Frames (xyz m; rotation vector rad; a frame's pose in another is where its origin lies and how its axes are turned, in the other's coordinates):
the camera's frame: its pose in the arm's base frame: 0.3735 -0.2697 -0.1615 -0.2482 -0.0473 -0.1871
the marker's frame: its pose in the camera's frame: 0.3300 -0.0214 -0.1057 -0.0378 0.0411 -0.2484
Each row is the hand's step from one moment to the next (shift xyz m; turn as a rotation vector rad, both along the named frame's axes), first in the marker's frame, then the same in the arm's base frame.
Working: the marker's frame: its pose in the arm's base frame: 0.6958 -0.3752 -0.2358 -0.2759 -0.0337 -0.4404

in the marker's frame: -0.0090 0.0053 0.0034 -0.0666 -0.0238 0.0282
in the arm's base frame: -0.0058 0.0093 0.0011 -0.0696 0.0147 0.0271
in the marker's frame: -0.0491 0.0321 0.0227 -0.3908 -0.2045 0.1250
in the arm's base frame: -0.0301 0.0544 0.0091 -0.4371 0.0190 0.1369
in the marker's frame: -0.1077 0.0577 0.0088 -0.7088 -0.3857 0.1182
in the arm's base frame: -0.0726 0.0973 -0.0162 -0.8020 -0.0078 0.1477
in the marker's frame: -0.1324 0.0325 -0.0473 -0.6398 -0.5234 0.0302
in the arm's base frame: -0.1072 0.0705 -0.0660 -0.8006 -0.1798 0.1046
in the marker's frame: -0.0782 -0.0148 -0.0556 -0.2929 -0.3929 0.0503
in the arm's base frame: -0.0785 0.0046 -0.0569 -0.4307 -0.2055 0.1223
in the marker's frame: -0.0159 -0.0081 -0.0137 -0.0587 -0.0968 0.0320
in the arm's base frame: -0.0182 -0.0041 -0.0126 -0.0934 -0.0509 0.0502
